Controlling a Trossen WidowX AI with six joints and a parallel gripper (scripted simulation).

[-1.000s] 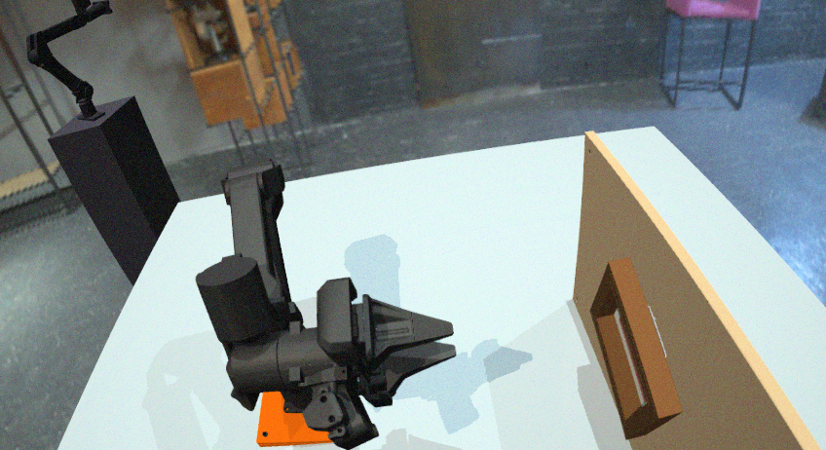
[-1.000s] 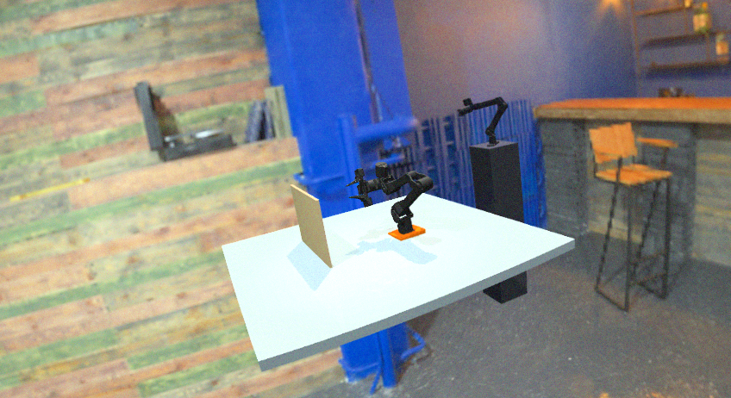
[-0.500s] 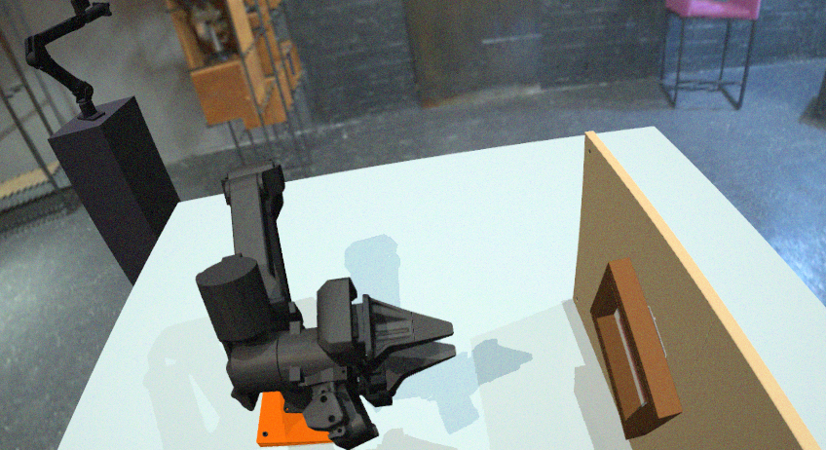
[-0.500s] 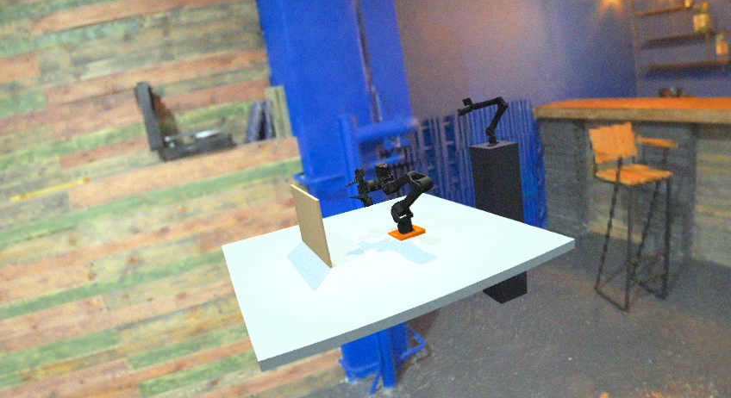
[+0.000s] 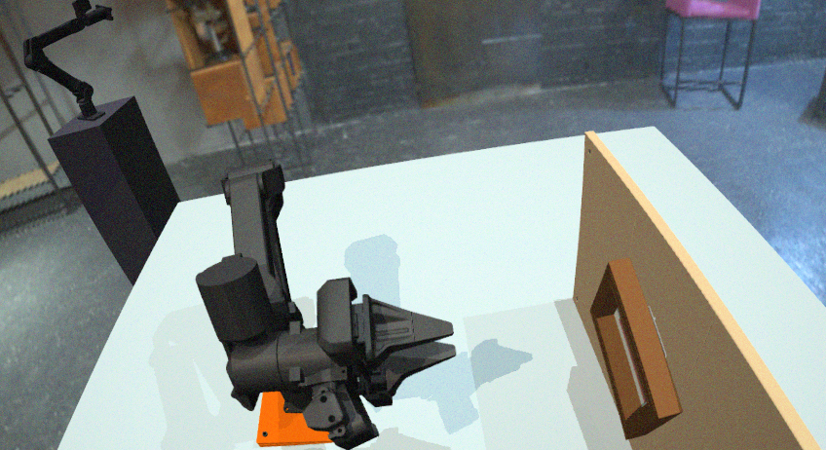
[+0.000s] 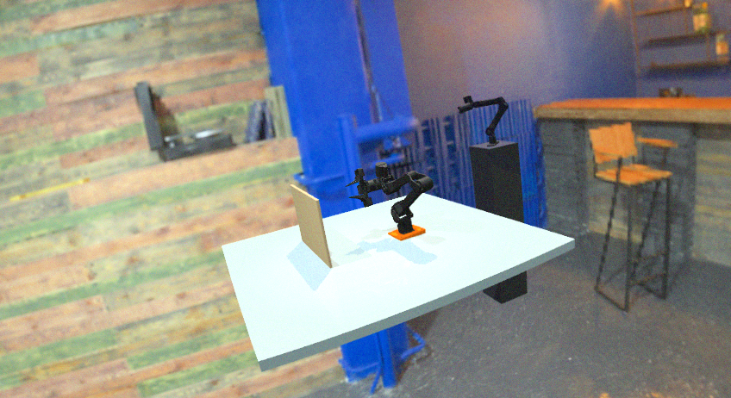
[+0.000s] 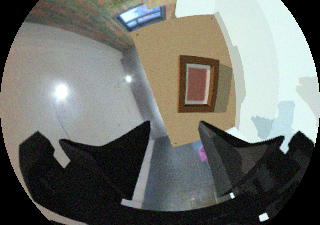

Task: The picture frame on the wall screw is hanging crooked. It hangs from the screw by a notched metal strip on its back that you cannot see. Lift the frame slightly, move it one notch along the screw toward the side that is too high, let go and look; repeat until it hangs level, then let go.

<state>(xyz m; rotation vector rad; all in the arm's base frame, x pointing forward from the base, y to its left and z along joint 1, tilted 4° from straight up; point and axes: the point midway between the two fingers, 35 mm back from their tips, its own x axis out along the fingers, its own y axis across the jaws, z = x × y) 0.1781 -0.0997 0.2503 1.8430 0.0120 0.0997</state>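
The brown picture frame is 20 cm ahead of my gripper tip, 2 cm to the left of it and 9 cm below it. The rest, counted from my gripper tip: tan wall board: 21 cm ahead, 2 cm to the left, 10 cm below.
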